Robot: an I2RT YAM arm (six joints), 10 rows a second.
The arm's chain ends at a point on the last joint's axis. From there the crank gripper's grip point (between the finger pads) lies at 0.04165 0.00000 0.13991 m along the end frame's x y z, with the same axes.
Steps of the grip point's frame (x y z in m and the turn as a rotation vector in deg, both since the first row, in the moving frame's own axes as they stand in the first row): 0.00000, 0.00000, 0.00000, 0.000, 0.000, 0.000; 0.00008, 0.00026, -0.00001, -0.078, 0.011, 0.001; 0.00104, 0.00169, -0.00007, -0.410, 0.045, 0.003; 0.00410, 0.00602, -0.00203, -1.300, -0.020, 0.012; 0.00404, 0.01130, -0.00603, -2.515, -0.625, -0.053; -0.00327, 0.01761, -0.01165, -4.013, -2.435, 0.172; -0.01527, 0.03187, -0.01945, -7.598, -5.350, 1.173; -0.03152, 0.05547, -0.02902, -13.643, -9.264, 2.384; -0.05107, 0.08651, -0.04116, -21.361, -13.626, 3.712
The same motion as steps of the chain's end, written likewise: 0.00000, 0.00000, 0.00000, 0.000, 0.000, 0.000; 0.00005, 0.00007, 0.00000, -0.078, 0.011, 0.001; 0.00093, 0.00069, -0.00003, -0.410, 0.045, 0.003; 0.00415, 0.00284, -0.00201, -1.300, -0.020, 0.012; 0.00557, 0.00519, -0.00634, -2.515, -0.625, -0.053; 0.00272, 0.00764, -0.01294, -4.013, -2.435, 0.172; -0.00188, 0.01243, -0.02143, -7.598, -5.350, 1.173; -0.00795, 0.02059, -0.02970, -13.643, -9.264, 2.384; -0.01599, 0.03270, -0.03679, -21.361, -13.626, 3.712
